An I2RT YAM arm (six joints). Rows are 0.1 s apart.
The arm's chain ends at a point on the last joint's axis. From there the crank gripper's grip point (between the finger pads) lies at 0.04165 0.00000 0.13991 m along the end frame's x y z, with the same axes.
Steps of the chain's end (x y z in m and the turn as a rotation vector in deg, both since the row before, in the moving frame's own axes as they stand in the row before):
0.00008 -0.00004 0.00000 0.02 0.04 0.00
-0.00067 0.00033 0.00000 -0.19 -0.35 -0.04
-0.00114 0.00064 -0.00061 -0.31 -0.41 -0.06
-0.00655 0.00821 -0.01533 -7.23 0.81 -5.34
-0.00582 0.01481 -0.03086 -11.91 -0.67 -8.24
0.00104 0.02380 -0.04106 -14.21 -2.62 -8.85
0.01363 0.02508 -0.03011 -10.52 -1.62 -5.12
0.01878 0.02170 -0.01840 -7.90 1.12 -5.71
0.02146 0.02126 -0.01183 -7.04 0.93 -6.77
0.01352 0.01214 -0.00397 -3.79 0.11 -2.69
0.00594 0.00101 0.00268 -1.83 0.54 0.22
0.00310 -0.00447 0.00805 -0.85 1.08 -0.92
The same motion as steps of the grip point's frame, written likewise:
0.00018 -0.00009 -0.00003 0.02 0.04 0.00
-0.00153 0.00077 0.00025 -0.19 -0.35 -0.04
-0.00214 0.00135 -0.00032 -0.31 -0.41 -0.06
-0.00394 0.02180 -0.01680 -7.23 0.81 -5.34
-0.00579 0.03782 -0.03278 -11.91 -0.67 -8.24
-0.00314 0.05238 -0.04281 -14.21 -2.62 -8.85
0.01066 0.04718 -0.03101 -10.52 -1.62 -5.12
0.02225 0.03657 -0.02028 -7.90 1.12 -5.71
0.02444 0.03329 -0.01327 -7.04 0.93 -6.77
0.01396 0.01942 -0.00429 -3.79 0.11 -2.69
0.00725 0.00563 0.00221 -1.83 0.54 0.22
0.00574 -0.00309 0.00723 -0.85 1.08 -0.92

